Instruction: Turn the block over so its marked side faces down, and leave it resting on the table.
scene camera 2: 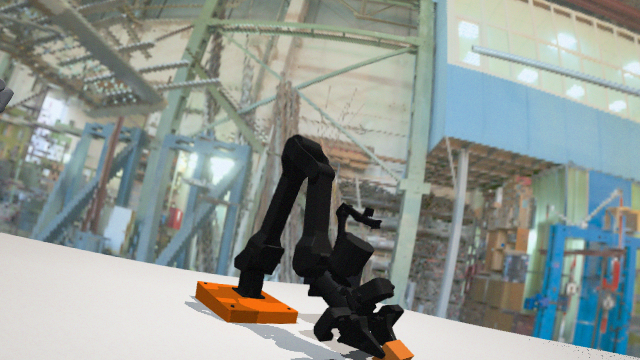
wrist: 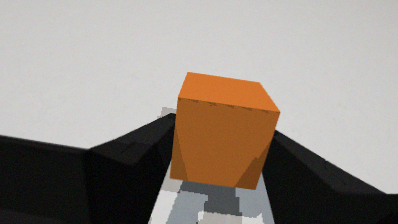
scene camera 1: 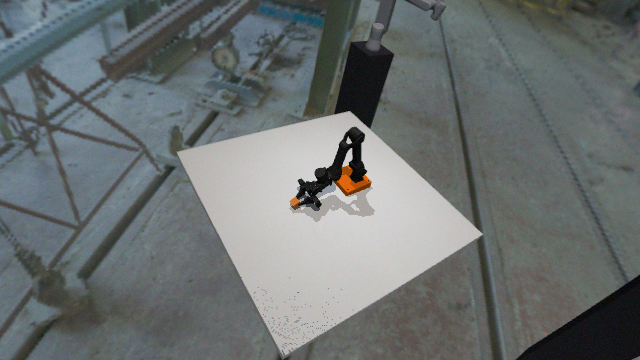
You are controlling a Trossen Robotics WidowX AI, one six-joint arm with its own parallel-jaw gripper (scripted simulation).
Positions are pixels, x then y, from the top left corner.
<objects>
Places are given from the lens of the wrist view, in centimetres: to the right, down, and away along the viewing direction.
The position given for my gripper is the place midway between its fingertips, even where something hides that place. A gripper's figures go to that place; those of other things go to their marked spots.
my gripper point(wrist: 219, 129): 1, 1, 11
block point(wrist: 224, 126): 1, 1, 9
</objects>
